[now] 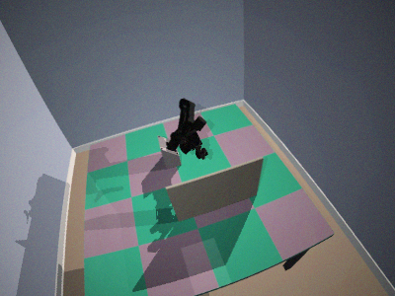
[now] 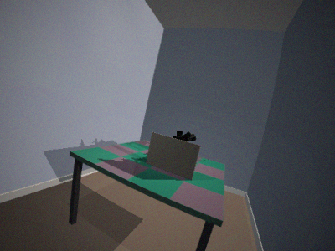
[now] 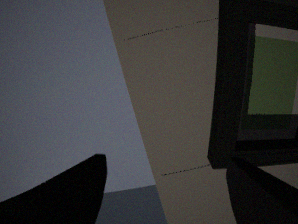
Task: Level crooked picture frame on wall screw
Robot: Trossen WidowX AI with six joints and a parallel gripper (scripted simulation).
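My gripper tip is 140 mm short of the picture frame, 110 mm above it and 20 mm to the right of it. Round my gripper tip: wall panel: 150 mm ahead, 120 mm below, 20 mm to the left.
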